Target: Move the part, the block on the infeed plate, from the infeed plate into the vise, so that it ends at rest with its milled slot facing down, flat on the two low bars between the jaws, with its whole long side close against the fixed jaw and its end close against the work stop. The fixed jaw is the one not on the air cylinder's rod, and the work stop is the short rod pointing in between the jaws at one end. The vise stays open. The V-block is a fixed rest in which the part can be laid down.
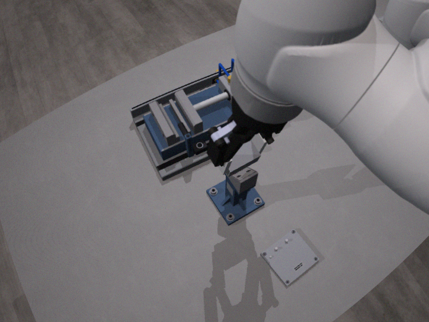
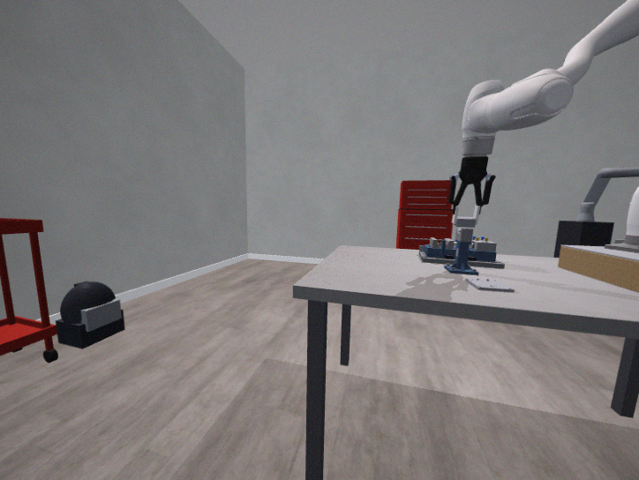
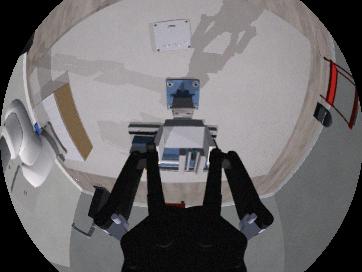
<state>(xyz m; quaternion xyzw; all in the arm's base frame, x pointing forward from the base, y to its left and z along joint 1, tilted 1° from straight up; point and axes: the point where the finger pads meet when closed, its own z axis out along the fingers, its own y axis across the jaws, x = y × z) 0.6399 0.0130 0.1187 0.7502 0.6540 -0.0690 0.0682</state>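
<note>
Now: hand 3 cm above the part. Also, from my hand: work stop (1 cm ahead, 16 cm to the right, 12 cm below); moving jaw (3 cm behind, 20 cm to the right, 13 cm below); blue post (1 cm ahead, 14 cm to the right, 15 cm below).
</note>
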